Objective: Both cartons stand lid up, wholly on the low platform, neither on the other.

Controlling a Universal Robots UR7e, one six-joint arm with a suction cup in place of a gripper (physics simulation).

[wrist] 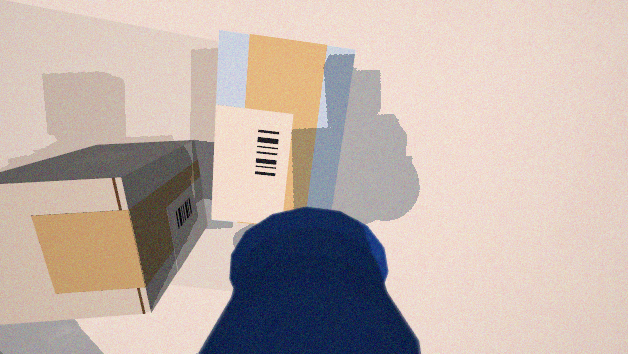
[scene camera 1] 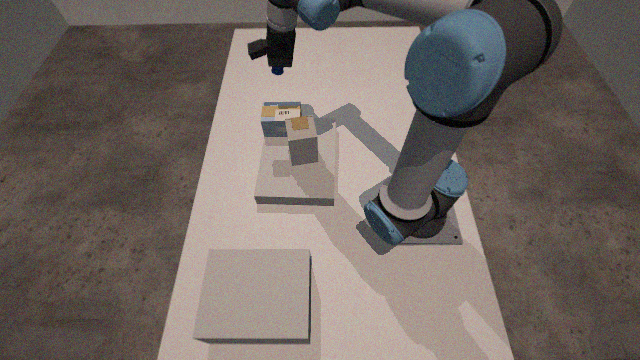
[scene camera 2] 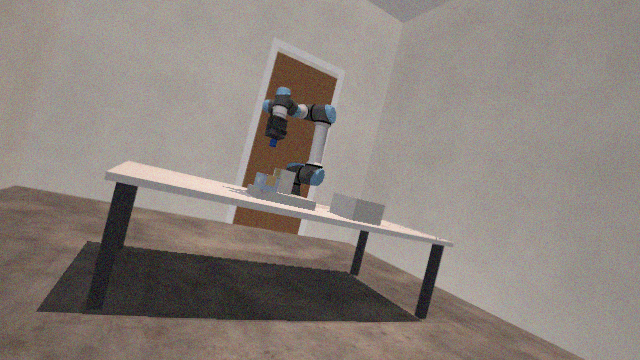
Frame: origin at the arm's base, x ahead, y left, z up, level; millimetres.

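Seen in the pictures: hand at its tool point: [wrist: 309,274] [scene camera 1: 277,70] [scene camera 2: 272,145].
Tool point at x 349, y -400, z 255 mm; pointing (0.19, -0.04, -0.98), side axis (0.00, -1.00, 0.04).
Observation:
Pixels of each thing's middle, then the offset from my tool point to it. Level surfaces: height alone.
- blue carton at the middle of its body: [wrist: 281,132] [scene camera 1: 282,119] [scene camera 2: 266,182] dz -186, dx +8, dy +13 mm
- low platform at the middle of its body: [wrist: 161,163] [scene camera 1: 298,158] [scene camera 2: 280,197] dz -248, dx -26, dy +137 mm
- grey-white carton at the middle of its body: [wrist: 118,212] [scene camera 1: 302,141] [scene camera 2: 282,181] dz -162, dx -43, dy +136 mm
- larger plain grey block at the middle of its body: [scene camera 1: 259,296] [scene camera 2: 356,208] dz -212, dx +127, dy +564 mm
- table at its surface level: dz -272 mm
A blue carton [scene camera 1: 274,129] [scene camera 2: 260,180] [wrist: 232,70] stands at the far left end of the low platform [scene camera 1: 295,192] [scene camera 2: 298,200]. Its upward face bears wide orange tape and a white barcode label. Its underside and the platform's edge below it are hidden, so I cannot tell if it is wholly on. A grey-white carton [scene camera 1: 303,151] [scene camera 2: 285,181] [wrist: 60,195] stands upright on the platform close beside it, with a tape patch and seam on top and a barcode on one side. My suction gripper [scene camera 1: 277,71] [scene camera 2: 273,143] [wrist: 309,245] is open and empty, raised above and beyond the blue carton.
A larger plain grey block [scene camera 1: 255,295] [scene camera 2: 367,212] stands on the table [scene camera 1: 240,230] [scene camera 2: 200,187] at the near left in scene camera 1. The arm's base [scene camera 1: 452,235] stands to the right of the platform. The arm's shadow falls across the platform and table.

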